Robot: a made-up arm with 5 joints.
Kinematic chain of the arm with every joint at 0, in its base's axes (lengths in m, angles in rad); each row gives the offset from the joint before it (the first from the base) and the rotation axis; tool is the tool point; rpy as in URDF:
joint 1: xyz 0 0 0.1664 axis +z
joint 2: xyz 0 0 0 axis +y
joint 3: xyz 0.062 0 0.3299 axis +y
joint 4: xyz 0.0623 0 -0.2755 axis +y
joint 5: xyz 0.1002 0 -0.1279 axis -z
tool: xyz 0 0 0 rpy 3.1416 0 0
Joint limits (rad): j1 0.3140..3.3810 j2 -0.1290..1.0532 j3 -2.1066..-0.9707 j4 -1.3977..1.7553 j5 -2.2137..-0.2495
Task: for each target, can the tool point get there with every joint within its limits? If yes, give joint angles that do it. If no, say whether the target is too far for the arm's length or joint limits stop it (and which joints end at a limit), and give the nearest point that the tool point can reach.
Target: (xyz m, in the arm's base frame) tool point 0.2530 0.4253 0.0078
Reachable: yes | joints 1.0341 0.8395 -1.5369 1.4654 -1.8652
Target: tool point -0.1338 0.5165 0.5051
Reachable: yes | joints 1.8243 0.2338 -2.0051 1.4065 -1.0734
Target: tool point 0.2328 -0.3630 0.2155
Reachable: no: joint limits stop it (at a limit: joint 1, joint 2, joint 3, joint 4) | nearest point 0.2799 0.0909 0.2695 | short by 0.460 m
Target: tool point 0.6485 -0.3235 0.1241
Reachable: no: joint limits stop it (at a limit: joint 1) | nearest point 0.4916 0.1596 0.1241 | short by 0.508 m
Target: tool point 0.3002 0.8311 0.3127
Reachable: no: too far | nearest point 0.2516 0.6966 0.2890 | short by 0.145 m
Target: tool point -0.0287 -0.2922 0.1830
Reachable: no: joint limits stop it (at a limit: joint 1, joint 3, joint 4) | nearest point -0.2986 -0.0729 0.2189 | short by 0.350 m
